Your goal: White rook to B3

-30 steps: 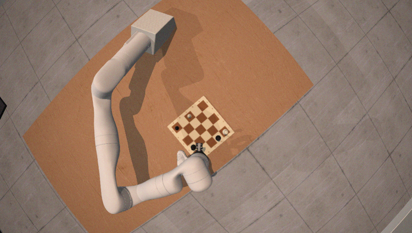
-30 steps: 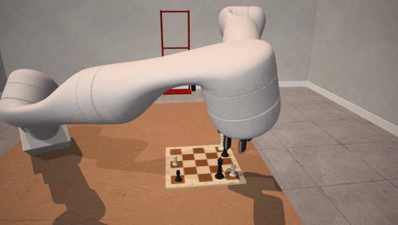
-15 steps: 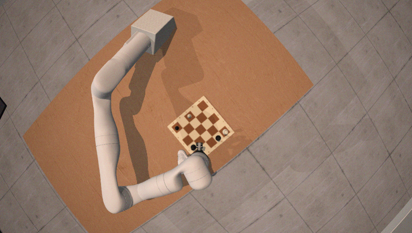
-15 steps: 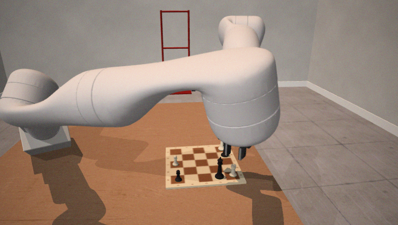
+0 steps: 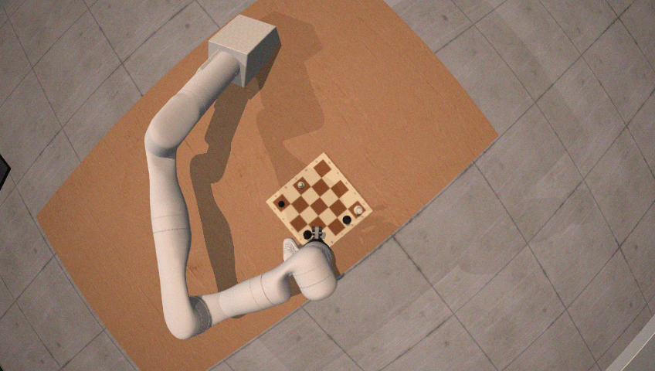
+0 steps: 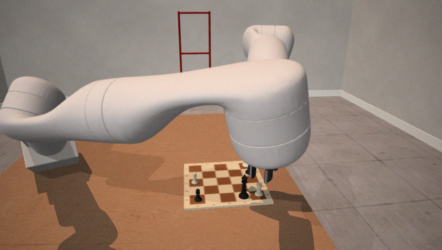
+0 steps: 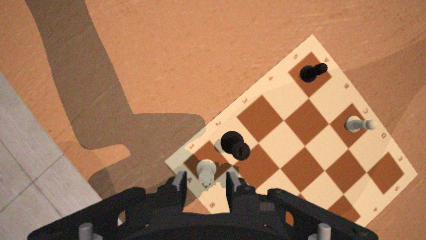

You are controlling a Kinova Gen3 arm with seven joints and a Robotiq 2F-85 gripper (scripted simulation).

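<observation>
My hand is 5 cm above the white rook. Also, from my hand: tall white piece 3 cm ahead, 15 cm to the left, 3 cm below; small chessboard 6 cm behind, 9 cm to the left, 6 cm below; tall black piece 4 cm behind, 3 cm below.
</observation>
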